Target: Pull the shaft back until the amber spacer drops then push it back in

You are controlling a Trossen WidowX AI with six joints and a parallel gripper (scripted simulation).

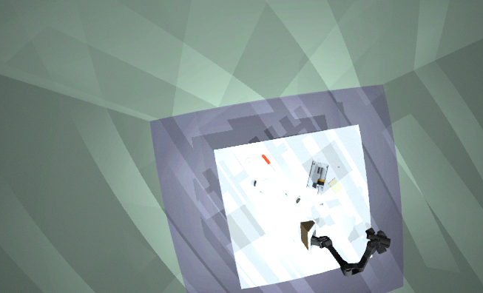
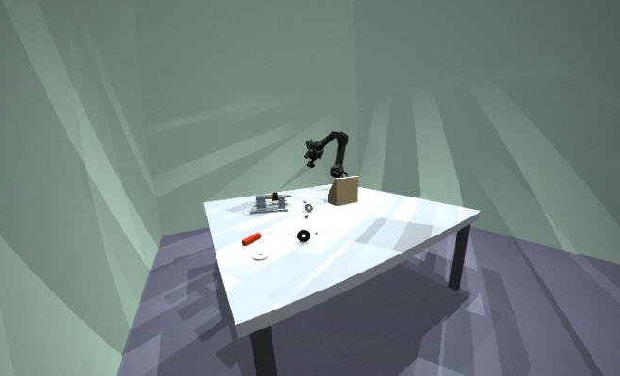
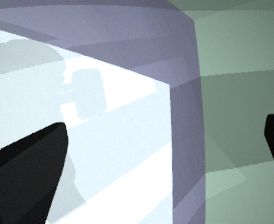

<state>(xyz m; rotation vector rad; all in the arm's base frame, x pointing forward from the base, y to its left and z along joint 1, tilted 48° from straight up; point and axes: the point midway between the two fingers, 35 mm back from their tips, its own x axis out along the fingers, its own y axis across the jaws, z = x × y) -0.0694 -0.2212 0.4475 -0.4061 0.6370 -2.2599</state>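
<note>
Right now the thin shaft is 530 mm ahead of my gripper tip, 340 mm to the left of it and 170 mm below it. Also, from my gripper tip: red-handled screwdriver (770 mm ahead, 720 mm to the left, 240 mm below); pale yellow square (460 mm ahead, 240 mm below, 170 mm to the left); white washer (880 mm to the left, 820 mm ahead, 240 mm below).
</note>
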